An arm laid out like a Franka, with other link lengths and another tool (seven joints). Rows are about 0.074 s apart.
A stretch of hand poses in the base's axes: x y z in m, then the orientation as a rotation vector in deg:
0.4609, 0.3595, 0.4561, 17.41, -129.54, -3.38
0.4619, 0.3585, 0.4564, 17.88, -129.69, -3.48
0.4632, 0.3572, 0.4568, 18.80, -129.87, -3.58
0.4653, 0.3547, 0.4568, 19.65, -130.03, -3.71
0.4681, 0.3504, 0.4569, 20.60, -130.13, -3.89
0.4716, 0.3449, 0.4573, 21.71, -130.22, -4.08
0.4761, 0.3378, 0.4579, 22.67, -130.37, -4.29
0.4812, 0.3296, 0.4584, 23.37, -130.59, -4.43
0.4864, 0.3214, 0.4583, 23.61, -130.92, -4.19
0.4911, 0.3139, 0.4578, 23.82, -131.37, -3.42
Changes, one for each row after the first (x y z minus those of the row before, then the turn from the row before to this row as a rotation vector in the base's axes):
0.0010, -0.0010, 0.0003, 0.24, -0.19, 0.29
0.0013, -0.0013, 0.0004, 0.40, -0.27, 0.60
0.0021, -0.0025, 0.0000, 0.40, -0.25, 0.54
0.0028, -0.0043, 0.0001, 0.46, -0.20, 0.61
0.0035, -0.0055, 0.0004, 0.52, -0.21, 0.72
0.0045, -0.0071, 0.0006, 0.49, -0.26, 0.59
0.0051, -0.0082, 0.0005, 0.36, -0.30, 0.42
0.0052, -0.0082, -0.0001, -0.06, -0.38, 0.20
0.0047, -0.0075, -0.0005, -0.44, -0.55, 0.32

